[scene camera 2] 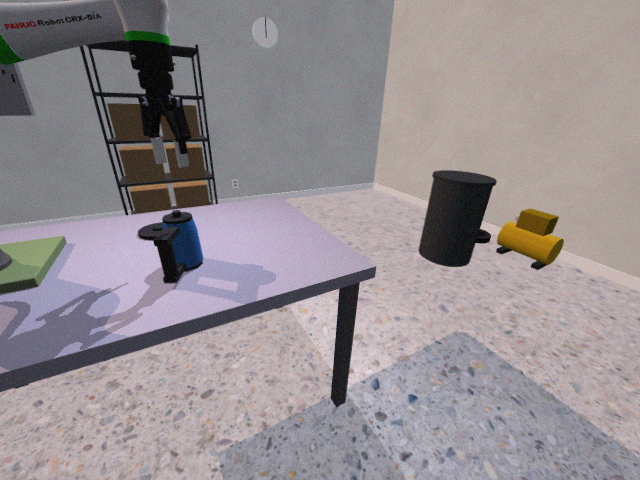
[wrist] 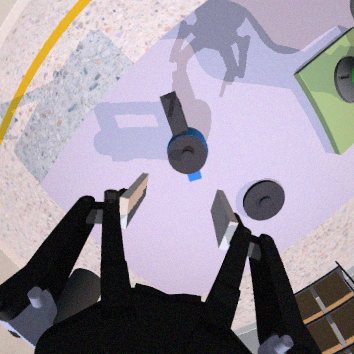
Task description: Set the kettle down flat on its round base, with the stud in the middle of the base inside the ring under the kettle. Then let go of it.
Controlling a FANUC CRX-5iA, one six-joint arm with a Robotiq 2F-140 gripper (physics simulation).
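Note:
The blue kettle (scene camera 2: pixel 187 242) (wrist: pixel 180 159) stands upright on the table, off its base, with a black lid and black handle. In the wrist view its handle points up the picture and its small blue spout down. The dark round base (scene camera 2: pixel 147 233) (wrist: pixel 256 209) lies flat on the table apart from the kettle; in the scene view the handle partly hides it. Its raised middle stud (wrist: pixel 265 201) shows in the wrist view. The ring under the kettle is hidden. My gripper (scene camera 2: pixel 170 157) (wrist: pixel 180 192) is open and empty, high above the table, fingers pointing down.
A green block (scene camera 2: pixel 38 258) (wrist: pixel 322 102) bearing a dark round part lies on the table (scene camera 2: pixel 248 227) (wrist: pixel 260 130). A shelf rack (scene camera 2: pixel 186 50) with boxes stands behind the table. A black bin (scene camera 2: pixel 454 222) and a yellow machine (scene camera 2: pixel 527 243) stand on the floor at right.

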